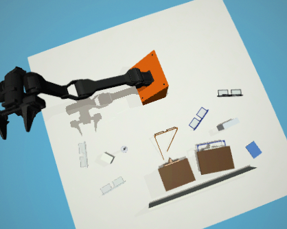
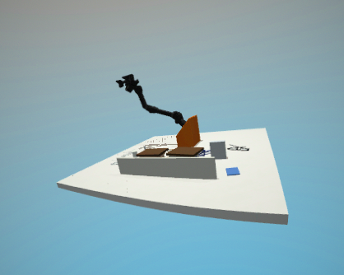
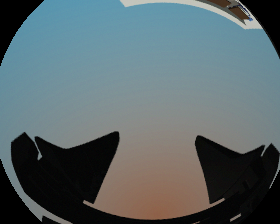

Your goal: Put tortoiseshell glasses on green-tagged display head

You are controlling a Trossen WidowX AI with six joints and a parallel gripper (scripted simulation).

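My gripper tip is now 130 mm short of the white cube, 120 mm to the right of it and 640 mm above it. From my gripper tip the other things lie so: long grey wall (470 mm ahead, 540 mm to the left, 610 mm below); then grey-white block (210 mm ahead, 800 mm to the left, 610 mm below); then blue card (400 mm ahead, 900 mm to the left, 660 mm below).
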